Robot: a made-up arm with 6 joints. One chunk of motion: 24 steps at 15 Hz.
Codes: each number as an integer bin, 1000 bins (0 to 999) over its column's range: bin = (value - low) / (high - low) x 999, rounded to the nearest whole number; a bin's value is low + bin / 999 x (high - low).
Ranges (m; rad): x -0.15..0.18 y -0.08..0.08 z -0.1..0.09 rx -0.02..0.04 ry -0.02..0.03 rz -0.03..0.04
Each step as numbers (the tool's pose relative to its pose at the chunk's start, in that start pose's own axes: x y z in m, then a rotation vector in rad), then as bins.
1 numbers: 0.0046 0.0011 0.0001 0.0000 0.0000 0.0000
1 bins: 468 506 526 333 400 428
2 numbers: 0.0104 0.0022 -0.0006 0.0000 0.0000 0.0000
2 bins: 486 513 523 333 400 428
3 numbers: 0.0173 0.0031 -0.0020 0.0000 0.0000 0.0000
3 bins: 506 519 515 333 400 428
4 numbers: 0.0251 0.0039 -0.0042 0.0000 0.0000 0.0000
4 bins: 530 524 504 333 400 428
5 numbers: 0.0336 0.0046 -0.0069 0.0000 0.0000 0.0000
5 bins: 556 528 490 333 400 428
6 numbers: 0.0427 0.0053 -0.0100 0.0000 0.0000 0.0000
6 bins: 583 533 473 333 400 428
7 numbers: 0.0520 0.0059 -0.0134 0.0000 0.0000 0.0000
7 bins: 612 536 455 333 400 428
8 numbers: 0.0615 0.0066 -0.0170 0.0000 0.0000 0.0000
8 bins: 640 541 436 333 400 428
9 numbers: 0.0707 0.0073 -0.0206 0.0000 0.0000 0.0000
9 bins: 668 545 417 333 400 428
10 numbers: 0.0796 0.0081 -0.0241 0.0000 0.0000 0.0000
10 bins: 695 550 399 333 400 428
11 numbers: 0.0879 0.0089 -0.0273 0.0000 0.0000 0.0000
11 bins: 720 555 382 333 400 428
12 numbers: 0.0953 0.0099 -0.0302 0.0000 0.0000 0.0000
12 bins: 743 561 367 333 400 428
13 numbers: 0.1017 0.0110 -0.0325 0.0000 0.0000 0.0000
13 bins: 762 568 355 333 400 428
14 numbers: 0.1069 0.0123 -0.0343 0.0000 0.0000 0.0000
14 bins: 778 576 345 333 400 428
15 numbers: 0.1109 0.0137 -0.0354 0.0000 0.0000 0.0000
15 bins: 790 585 340 333 400 428
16 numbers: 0.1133 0.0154 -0.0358 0.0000 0.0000 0.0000
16 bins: 797 596 338 333 400 428
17 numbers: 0.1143 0.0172 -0.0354 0.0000 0.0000 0.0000
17 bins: 800 607 340 333 400 428
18 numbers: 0.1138 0.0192 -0.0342 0.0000 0.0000 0.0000
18 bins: 799 619 346 333 400 428
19 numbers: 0.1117 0.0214 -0.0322 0.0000 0.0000 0.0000
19 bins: 792 633 356 333 400 428
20 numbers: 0.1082 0.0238 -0.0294 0.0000 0.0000 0.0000
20 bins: 782 648 371 333 400 428
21 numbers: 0.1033 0.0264 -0.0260 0.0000 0.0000 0.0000
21 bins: 767 664 389 333 400 428
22 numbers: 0.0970 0.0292 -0.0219 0.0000 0.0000 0.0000
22 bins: 748 682 411 333 400 428
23 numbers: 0.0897 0.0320 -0.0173 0.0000 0.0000 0.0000
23 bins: 726 699 435 333 400 428
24 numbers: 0.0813 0.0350 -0.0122 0.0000 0.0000 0.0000
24 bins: 700 718 462 333 400 428
